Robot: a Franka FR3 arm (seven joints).
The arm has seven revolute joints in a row. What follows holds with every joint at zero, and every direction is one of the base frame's. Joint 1 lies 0.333 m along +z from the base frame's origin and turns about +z. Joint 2 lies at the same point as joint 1 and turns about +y. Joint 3 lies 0.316 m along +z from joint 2 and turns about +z. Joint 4 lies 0.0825 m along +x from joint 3 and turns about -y. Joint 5 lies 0.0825 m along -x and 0.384 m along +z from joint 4 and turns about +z. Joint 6 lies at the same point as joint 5 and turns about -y. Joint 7 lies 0.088 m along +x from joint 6 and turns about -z. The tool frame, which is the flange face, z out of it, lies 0.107 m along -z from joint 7; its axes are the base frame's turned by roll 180, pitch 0 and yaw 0 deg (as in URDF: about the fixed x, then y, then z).
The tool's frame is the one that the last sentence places.
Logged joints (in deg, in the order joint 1, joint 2, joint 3, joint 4, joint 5, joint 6, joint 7), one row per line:
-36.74 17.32 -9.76 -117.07 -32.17 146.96 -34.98
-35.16 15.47 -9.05 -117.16 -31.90 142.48 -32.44
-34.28 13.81 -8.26 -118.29 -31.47 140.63 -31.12
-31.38 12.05 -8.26 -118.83 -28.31 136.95 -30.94
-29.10 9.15 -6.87 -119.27 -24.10 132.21 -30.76
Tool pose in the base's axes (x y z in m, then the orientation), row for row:
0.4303 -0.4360 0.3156 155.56 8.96 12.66
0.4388 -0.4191 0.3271 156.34 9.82 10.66
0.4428 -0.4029 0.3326 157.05 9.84 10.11
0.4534 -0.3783 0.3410 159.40 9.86 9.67
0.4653 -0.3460 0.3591 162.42 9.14 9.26
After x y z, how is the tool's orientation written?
As angles about the fixed x, y, z axes (roll, pitch, yaw), in degrees.
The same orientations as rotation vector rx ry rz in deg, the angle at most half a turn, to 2 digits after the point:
153.32 19.65 -8.34
154.33 17.20 -10.26
155.13 16.46 -10.58
157.53 15.82 -11.18
160.73 15.02 -10.85

